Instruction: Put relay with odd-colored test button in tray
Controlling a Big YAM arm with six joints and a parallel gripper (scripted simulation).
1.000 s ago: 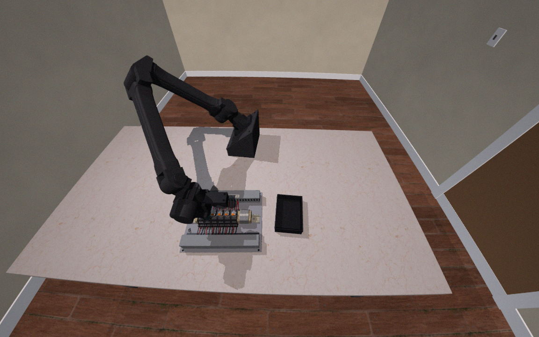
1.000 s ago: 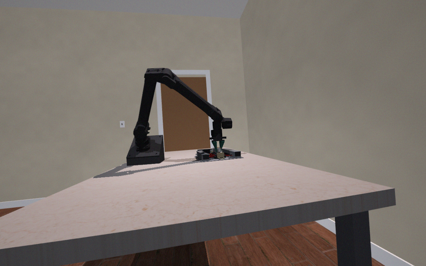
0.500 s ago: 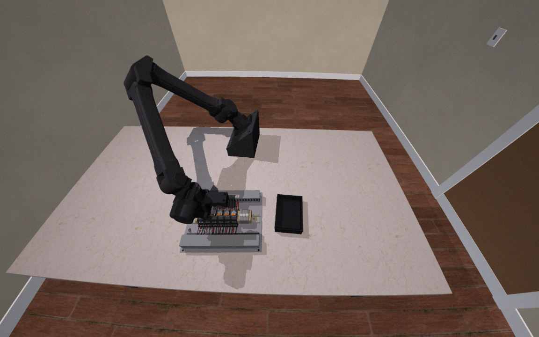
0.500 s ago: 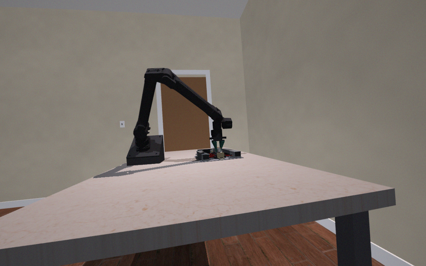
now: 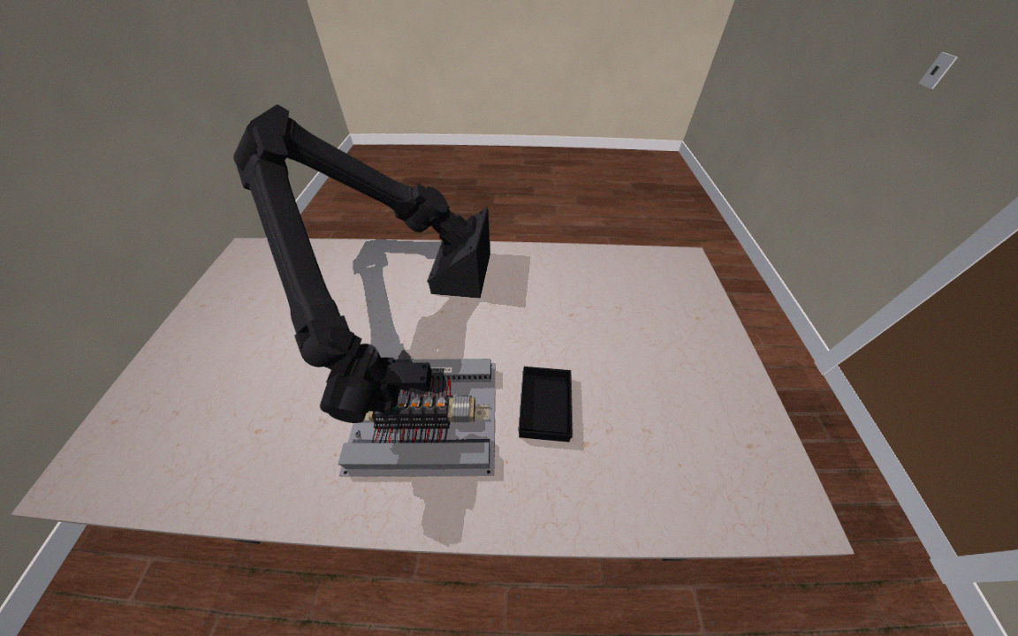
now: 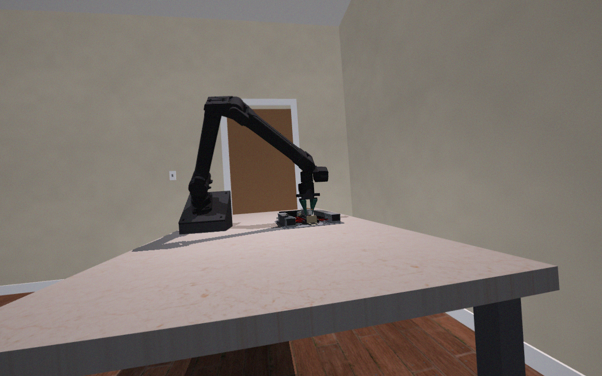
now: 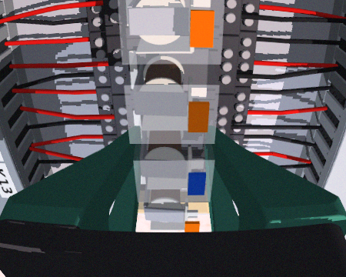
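Now: the clear-cased relay right at my hand. Also, from my hand: black tray: 2 cm behind, 34 cm to the left, 3 cm below.
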